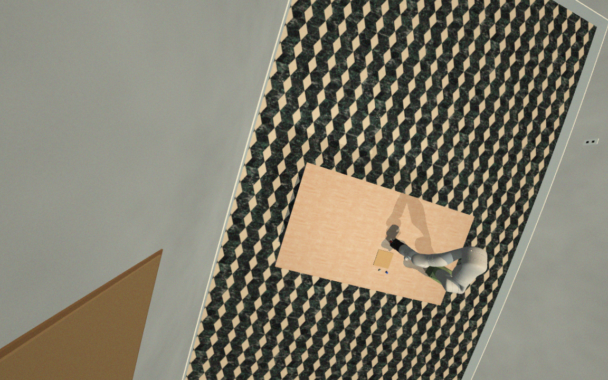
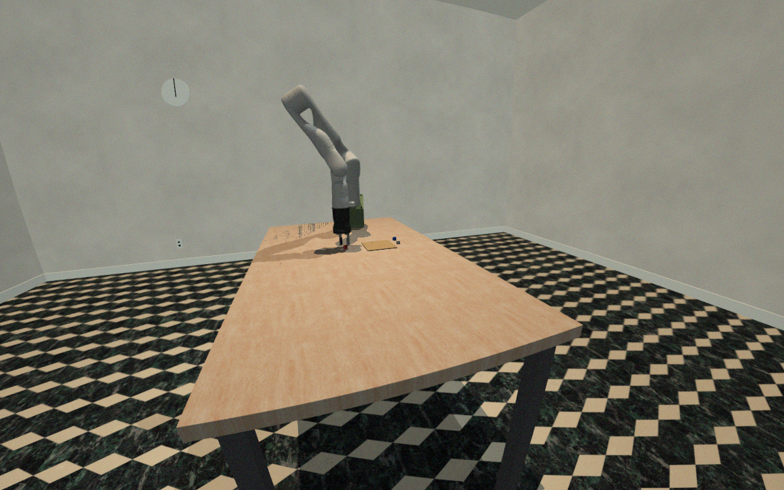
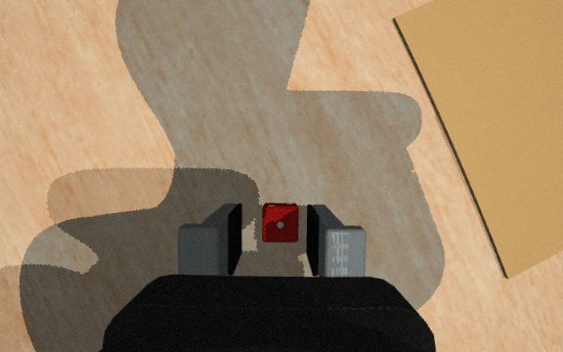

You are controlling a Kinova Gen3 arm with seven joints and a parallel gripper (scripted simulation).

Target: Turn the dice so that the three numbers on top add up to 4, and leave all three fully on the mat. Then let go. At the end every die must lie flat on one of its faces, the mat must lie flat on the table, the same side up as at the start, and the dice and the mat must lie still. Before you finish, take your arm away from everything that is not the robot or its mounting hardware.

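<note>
My hand is 3 cm above the red die. Round my hand: tan mat (1 cm ahead, 16 cm to the left, 3 cm below); then blue die (5 cm behind, 27 cm to the left, 3 cm below); then white die (2 cm ahead, 26 cm to the left, 3 cm below).
</note>
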